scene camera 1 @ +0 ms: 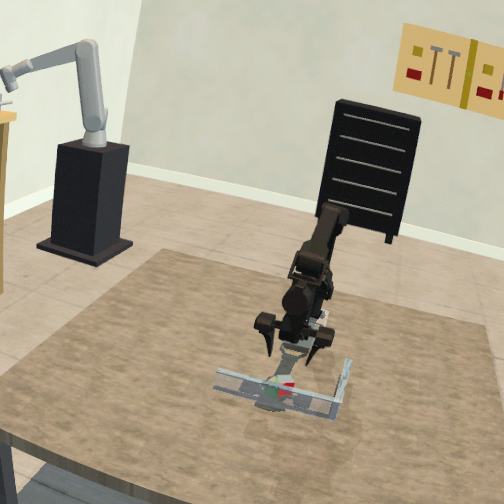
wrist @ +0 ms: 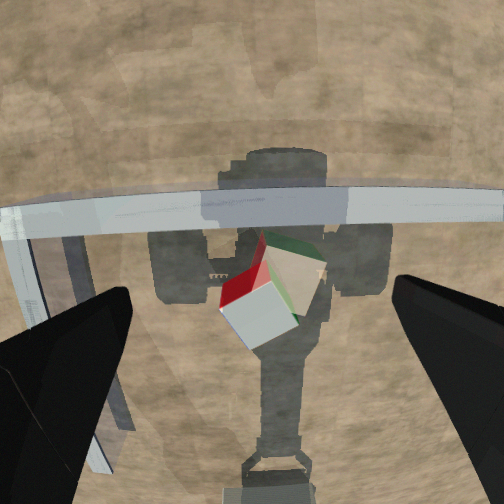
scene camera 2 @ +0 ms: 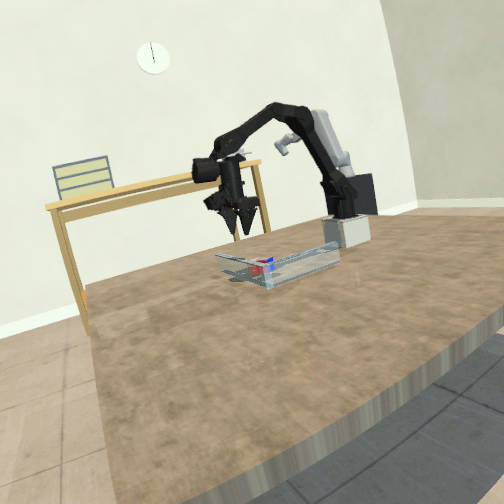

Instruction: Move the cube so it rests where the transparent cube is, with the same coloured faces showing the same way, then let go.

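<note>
The cube (wrist: 268, 290) shows red, green, white and beige faces. It sits on the table inside an L-shaped grey guide rail (wrist: 250, 208), close to the long wall. It looks overlapped with a faint transparent cube. In scene camera 1 the cube (scene camera 1: 279, 391) lies by the rail's front wall, and in scene camera 2 it (scene camera 2: 264, 267) shows red and blue. My gripper (wrist: 255, 400) is open and empty, hovering above the cube with fingers (scene camera 1: 292, 347) wide apart; it also shows in scene camera 2 (scene camera 2: 243, 218).
The rail (scene camera 1: 290, 395) has a short arm at the right (scene camera 1: 345, 378). A black drawer cabinet (scene camera 1: 368, 168) and a second arm on a black pedestal (scene camera 1: 88, 190) stand beyond the table. A wooden table (scene camera 2: 150, 195) stands behind.
</note>
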